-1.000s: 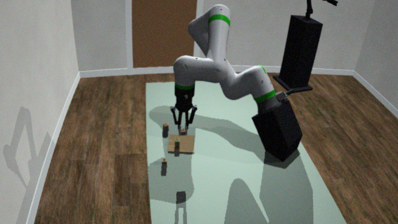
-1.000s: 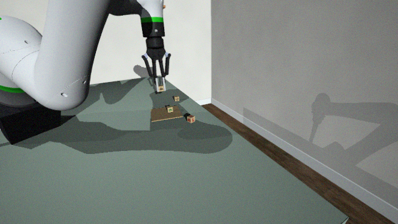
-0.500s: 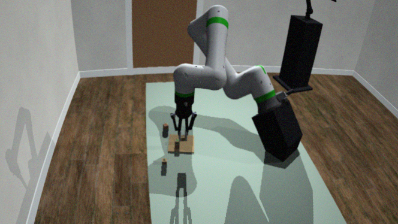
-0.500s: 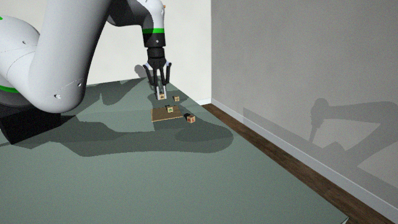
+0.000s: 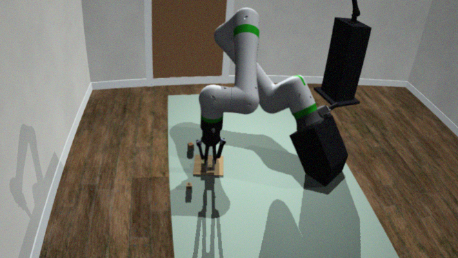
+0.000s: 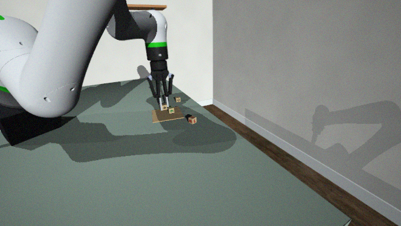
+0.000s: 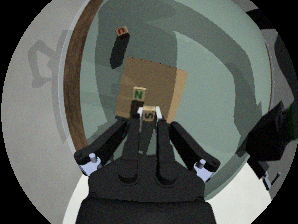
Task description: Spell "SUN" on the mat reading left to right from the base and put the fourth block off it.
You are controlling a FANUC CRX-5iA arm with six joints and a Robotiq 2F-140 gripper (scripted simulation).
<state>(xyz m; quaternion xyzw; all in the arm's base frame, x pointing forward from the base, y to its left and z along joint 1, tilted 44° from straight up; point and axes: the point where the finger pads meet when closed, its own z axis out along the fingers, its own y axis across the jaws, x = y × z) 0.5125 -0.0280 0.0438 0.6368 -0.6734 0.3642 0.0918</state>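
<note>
The tan mat lies 4 cm to the right of my hand, 4 cm below it and 1 cm behind it.
</note>
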